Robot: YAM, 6 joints.
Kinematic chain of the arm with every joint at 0, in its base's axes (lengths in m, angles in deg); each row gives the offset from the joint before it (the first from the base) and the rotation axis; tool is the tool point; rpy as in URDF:
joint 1: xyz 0 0 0.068 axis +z
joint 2: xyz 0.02 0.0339 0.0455 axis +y
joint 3: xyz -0.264 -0.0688 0 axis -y
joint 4: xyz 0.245 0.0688 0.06 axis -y
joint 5: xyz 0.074 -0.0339 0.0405 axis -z
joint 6: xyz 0.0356 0 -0.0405 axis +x
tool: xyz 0 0 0 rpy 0 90 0
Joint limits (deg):
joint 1: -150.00..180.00
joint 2: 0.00..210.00
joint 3: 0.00..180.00
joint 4: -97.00..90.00
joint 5: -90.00..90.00
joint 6: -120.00..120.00
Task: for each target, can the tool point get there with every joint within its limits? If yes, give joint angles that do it. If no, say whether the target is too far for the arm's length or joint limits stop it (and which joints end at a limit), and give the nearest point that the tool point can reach.
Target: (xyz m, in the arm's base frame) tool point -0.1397 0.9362 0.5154
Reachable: no: too far | nearest point -0.0877 0.5876 0.3625 | short by 0.384 m
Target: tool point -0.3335 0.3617 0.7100
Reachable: no: too far | nearest point -0.2768 0.3002 0.6043 | short by 0.135 m
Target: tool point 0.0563 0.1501 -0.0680
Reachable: yes | joints 65.78 143.73 38.43 -22.42 -16.75 -77.83
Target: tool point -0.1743 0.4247 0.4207
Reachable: yes | joints 116.64 128.86 151.08 -56.61 76.34 -74.72
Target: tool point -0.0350 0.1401 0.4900
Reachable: yes | joints 95.83 55.00 87.67 -45.31 -35.35 -4.95
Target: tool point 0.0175 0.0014 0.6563
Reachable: yes | joints -26.68 62.45 102.93 65.74 -14.92 39.97
